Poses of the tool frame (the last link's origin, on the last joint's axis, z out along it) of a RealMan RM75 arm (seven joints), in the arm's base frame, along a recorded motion.
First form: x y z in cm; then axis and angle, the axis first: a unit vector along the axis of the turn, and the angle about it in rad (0 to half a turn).
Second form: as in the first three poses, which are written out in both.
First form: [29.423 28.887 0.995 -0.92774 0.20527 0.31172 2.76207]
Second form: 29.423 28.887 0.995; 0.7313 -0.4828 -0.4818; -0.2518 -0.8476 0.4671; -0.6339 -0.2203 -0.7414
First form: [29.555 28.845 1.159 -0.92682 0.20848 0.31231 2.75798]
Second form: 29.555 28.845 1.159; 0.7282 -0.4893 -0.4798; -0.2555 -0.8435 0.4724; -0.6359 -0.2214 -0.7393
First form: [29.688 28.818 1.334 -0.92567 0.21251 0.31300 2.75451]
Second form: 29.688 28.818 1.334; 0.7243 -0.4970 -0.4778; -0.2607 -0.8390 0.4775; -0.6383 -0.2213 -0.7373
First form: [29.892 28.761 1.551 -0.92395 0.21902 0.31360 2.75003]
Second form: 29.892 28.761 1.551; 0.7184 -0.5091 -0.4740; -0.2697 -0.8320 0.4848; -0.6412 -0.2204 -0.7351
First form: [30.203 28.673 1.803 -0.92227 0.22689 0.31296 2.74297]
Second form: 30.203 28.673 1.803; 0.7129 -0.5236 -0.4666; -0.2806 -0.8227 0.4944; -0.6427 -0.2215 -0.7334
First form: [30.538 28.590 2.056 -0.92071 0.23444 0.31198 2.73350]
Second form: 30.538 28.590 2.056; 0.7079 -0.5378 -0.4579; -0.2902 -0.8125 0.5057; -0.6439 -0.2251 -0.7312
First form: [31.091 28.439 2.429 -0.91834 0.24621 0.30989 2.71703]
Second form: 31.091 28.439 2.429; 0.7006 -0.5598 -0.4425; -0.3045 -0.7954 0.5241; -0.6453 -0.2325 -0.7277
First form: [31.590 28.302 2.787 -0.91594 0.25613 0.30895 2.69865]
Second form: 31.590 28.302 2.787; 0.6934 -0.5790 -0.4289; -0.3141 -0.7786 0.5432; -0.6484 -0.2419 -0.7218
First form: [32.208 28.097 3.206 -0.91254 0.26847 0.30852 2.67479]
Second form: 32.208 28.097 3.206; 0.6834 -0.6026 -0.4121; -0.3249 -0.7566 0.5675; -0.6538 -0.2539 -0.7128
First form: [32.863 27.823 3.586 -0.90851 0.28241 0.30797 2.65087]
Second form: 32.863 27.823 3.586; 0.6714 -0.6280 -0.3935; -0.3377 -0.7319 0.5918; -0.6597 -0.2645 -0.7035
